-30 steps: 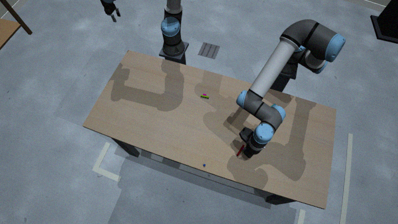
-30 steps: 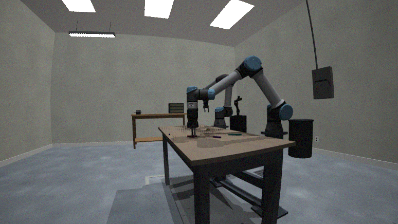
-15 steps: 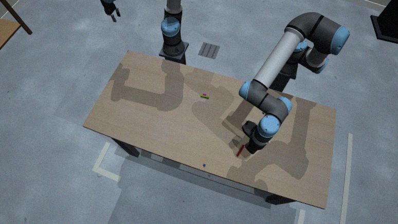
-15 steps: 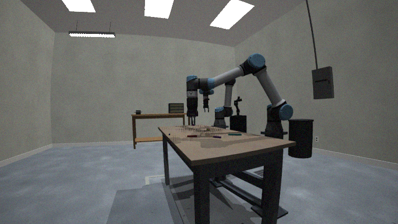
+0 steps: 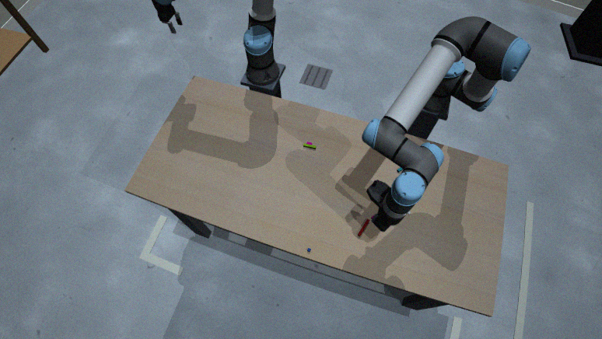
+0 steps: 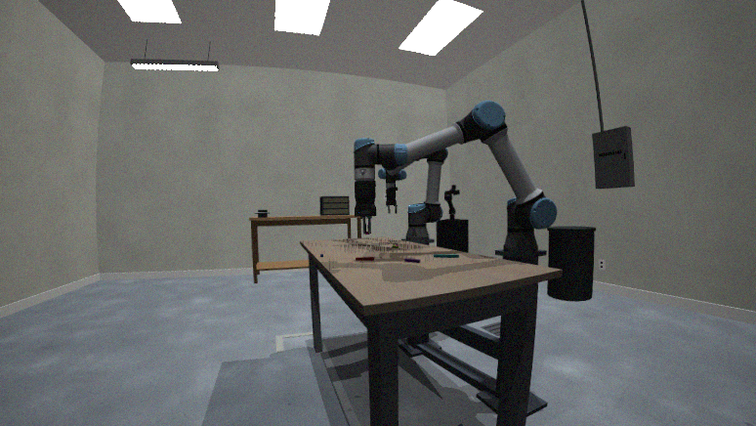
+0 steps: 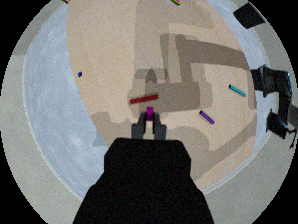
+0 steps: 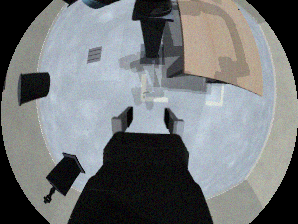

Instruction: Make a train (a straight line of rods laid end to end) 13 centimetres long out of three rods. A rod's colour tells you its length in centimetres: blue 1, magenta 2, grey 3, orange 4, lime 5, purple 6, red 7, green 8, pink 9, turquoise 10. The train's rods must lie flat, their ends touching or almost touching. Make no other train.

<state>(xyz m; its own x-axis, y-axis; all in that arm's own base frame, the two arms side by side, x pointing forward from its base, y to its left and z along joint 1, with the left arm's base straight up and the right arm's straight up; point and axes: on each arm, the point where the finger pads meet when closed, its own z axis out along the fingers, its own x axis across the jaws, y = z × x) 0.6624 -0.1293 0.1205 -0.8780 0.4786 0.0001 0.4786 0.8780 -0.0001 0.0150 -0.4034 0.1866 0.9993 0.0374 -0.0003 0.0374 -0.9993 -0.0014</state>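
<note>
The blue rod is 12 cm ahead of my left hand, 20 cm to the right of it and 12 cm below it. From my left hand the other things lie so: turquoise rod 28 cm behind, 12 cm to the left, 12 cm below; then red rod 3 cm to the right, 12 cm below; then purple rod 12 cm behind, 11 cm to the left, 12 cm below.
</note>
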